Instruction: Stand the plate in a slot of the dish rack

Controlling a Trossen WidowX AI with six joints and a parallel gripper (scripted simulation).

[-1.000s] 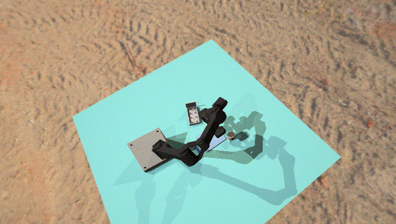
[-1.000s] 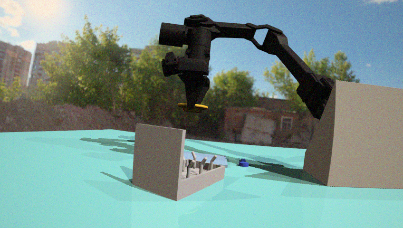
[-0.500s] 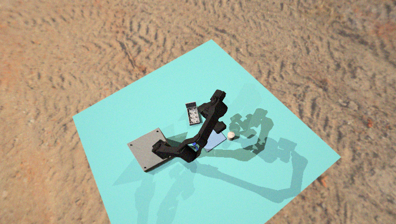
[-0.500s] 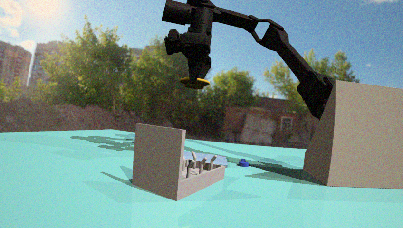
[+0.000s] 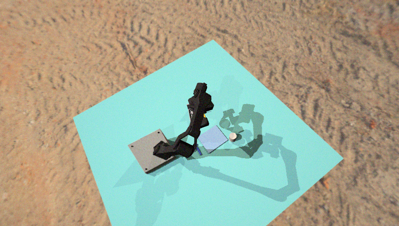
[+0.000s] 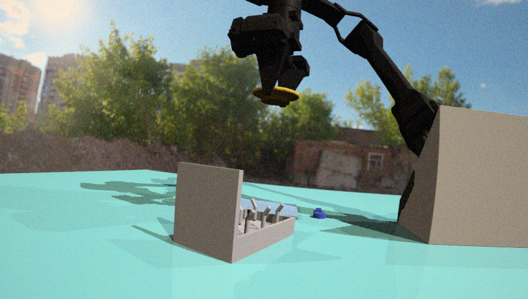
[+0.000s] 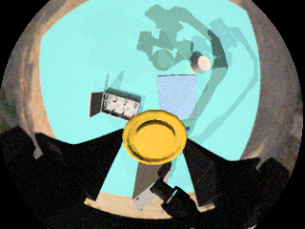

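The dish rack lies 2 cm ahead of my gripper tip, 11 cm to the left of it and 16 cm below it. Round my gripper tip: pale blue mat 2 cm ahead, 9 cm to the right, 18 cm below; then blue spoon 10 cm behind, 8 cm to the right, 18 cm below; then yellow plate 1 cm above.
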